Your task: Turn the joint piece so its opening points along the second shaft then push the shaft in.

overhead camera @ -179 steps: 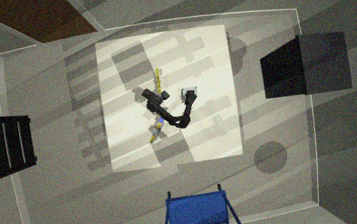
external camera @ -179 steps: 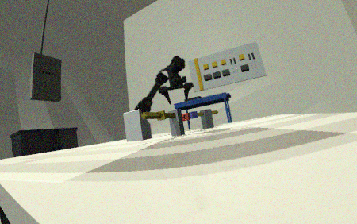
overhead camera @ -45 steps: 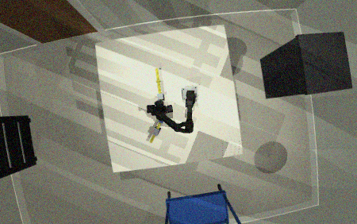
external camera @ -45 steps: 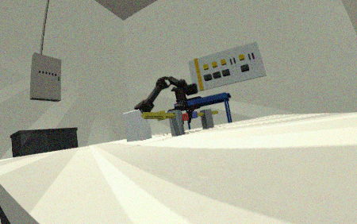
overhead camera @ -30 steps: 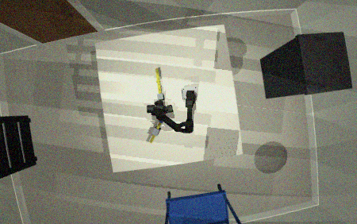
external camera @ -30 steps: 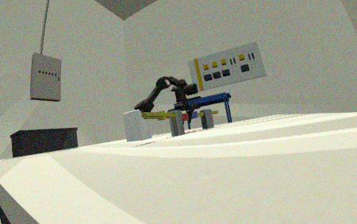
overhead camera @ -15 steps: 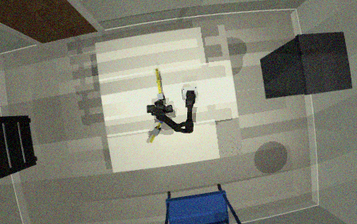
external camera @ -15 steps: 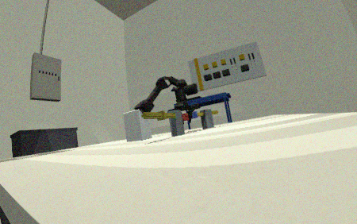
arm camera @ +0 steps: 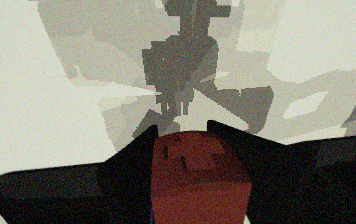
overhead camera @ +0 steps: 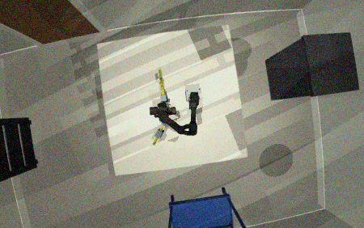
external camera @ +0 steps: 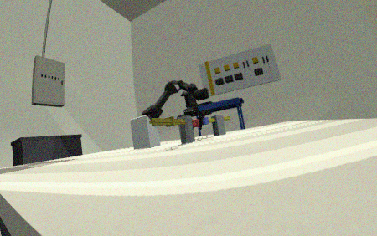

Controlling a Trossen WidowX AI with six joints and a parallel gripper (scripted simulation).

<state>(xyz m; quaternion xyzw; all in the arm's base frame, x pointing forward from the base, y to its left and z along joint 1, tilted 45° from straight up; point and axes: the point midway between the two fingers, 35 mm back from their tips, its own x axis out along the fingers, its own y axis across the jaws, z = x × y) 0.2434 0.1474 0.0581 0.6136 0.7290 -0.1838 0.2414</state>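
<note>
Right now my gripper tip is 4 cm below the red joint piece and 1 cm to the right of it.
</note>
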